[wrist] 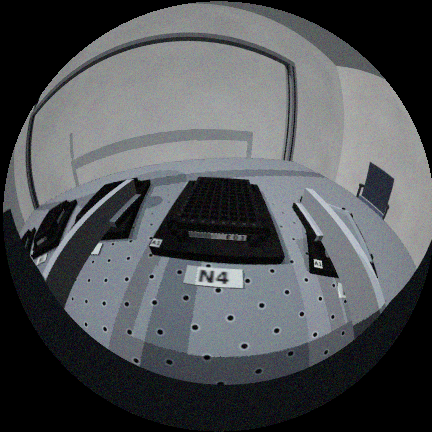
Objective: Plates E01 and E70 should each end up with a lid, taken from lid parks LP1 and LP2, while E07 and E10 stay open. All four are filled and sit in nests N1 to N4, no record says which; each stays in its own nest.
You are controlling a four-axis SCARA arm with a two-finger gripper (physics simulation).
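Places are measured from the arm's base along level axes (x back, y up, z left), in metres.
Pixels of known places: gripper, fingertip midpoint: (216, 189).
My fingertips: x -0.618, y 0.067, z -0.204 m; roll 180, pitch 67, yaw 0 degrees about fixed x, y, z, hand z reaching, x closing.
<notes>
For each thing: its top centre in the pictures, then the offset to it from my fingertips. "spot": a spot on its surface instead. Level surfaces: height alone.
- black well plate, top centre: (221, 193) dx -0.045, dy -0.028, dz -0.023 m
- card N4, surface spot: (214, 277) spot: dx +0.045, dy -0.052, dz +0.015 m
- black holder, top centre: (342, 223) dx +0.057, dy -0.034, dz -0.166 m
- perforated table, surface height: dy -0.054 m
A black well plate (220, 202) sits level in the black nest (215, 251) behind the card N4 (214, 277). Its front label is grainy and appears to read E01. Its wells show, and no lid is seen on it. My gripper (216, 189) is open and empty, with one finger on each side of the plate in this view. At the right, a black holder (319, 252) marked A1 is partly hidden by the right finger; a thin pale outline, possibly of a lid, shows beyond that finger. Plates E07, E10 and E70 cannot be identified in this view.
To the left, a black nest (131, 223) is partly hidden by the left finger. Farther left stands another black nest with something dark in it (54, 227). The perforated table (215, 312) runs in front. A blue chair (377, 187) stands beyond the table at the right.
</notes>
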